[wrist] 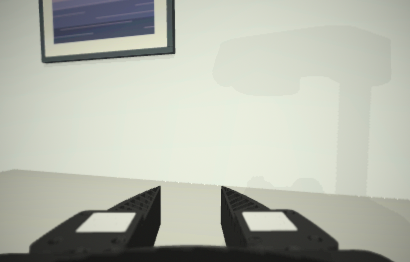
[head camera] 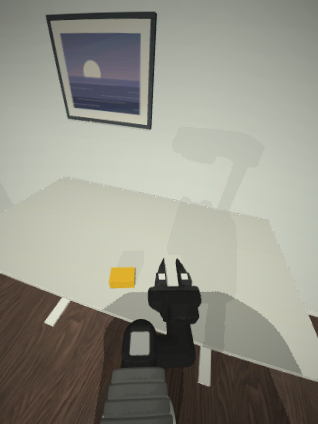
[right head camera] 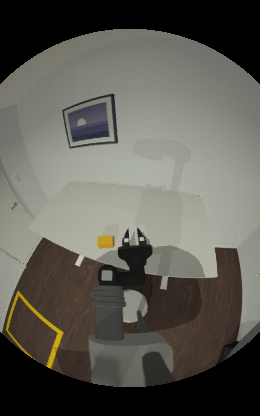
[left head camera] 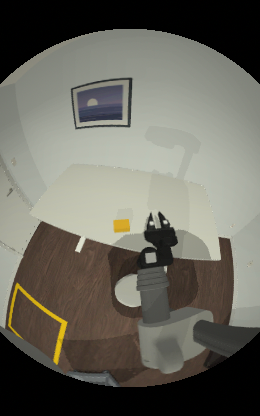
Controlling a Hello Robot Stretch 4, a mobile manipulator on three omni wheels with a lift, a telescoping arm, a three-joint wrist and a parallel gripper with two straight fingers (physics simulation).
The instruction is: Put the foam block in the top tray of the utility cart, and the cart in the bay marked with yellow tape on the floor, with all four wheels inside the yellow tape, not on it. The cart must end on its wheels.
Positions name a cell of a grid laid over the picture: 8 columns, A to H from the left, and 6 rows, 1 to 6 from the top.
Scene:
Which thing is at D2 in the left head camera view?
A framed picture.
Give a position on a framed picture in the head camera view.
C1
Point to a white table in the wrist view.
D5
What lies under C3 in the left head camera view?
A white table.

